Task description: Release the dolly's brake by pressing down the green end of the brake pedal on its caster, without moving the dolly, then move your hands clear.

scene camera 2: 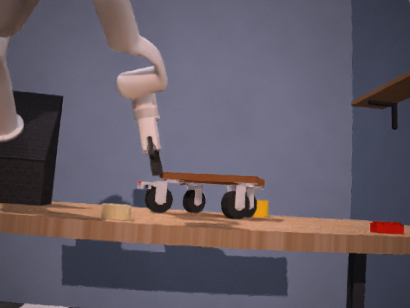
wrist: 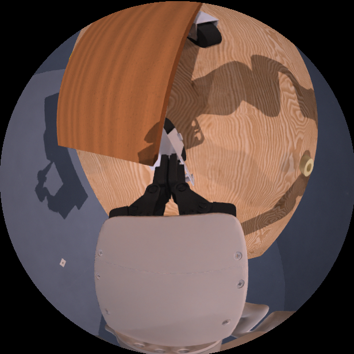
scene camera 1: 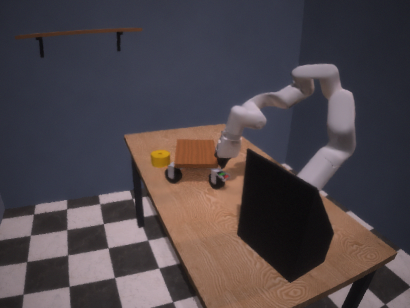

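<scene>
The dolly, with an orange-brown wooden deck (scene camera 1: 196, 152) (scene camera 2: 210, 178) (wrist: 120, 85), stands on its black wheels on the table. The brake pedal sits on the caster (scene camera 1: 216, 179) (scene camera 2: 159, 197) nearest my gripper; its green end (scene camera 1: 221, 174) and red end (scene camera 1: 226, 176) (scene camera 2: 140, 183) show small. In the wrist view the fingers hide both coloured ends. My gripper (scene camera 1: 222, 165) (scene camera 2: 157, 174) (wrist: 170, 163) is shut and empty, tilted, with its tips close beside the deck's corner and just above the pedal's caster. Whether the tips touch deck or pedal I cannot tell.
A yellow cylinder (scene camera 1: 160, 158) (scene camera 2: 262, 208) stands beyond the dolly. A large black block (scene camera 1: 280, 220) (scene camera 2: 30, 150) stands near the arm's base. A pale ring (scene camera 2: 116, 211) (wrist: 308, 167) and a red block (scene camera 2: 387, 228) are on the table (scene camera 1: 200, 240). A shelf (scene camera 1: 80, 33) is on the wall.
</scene>
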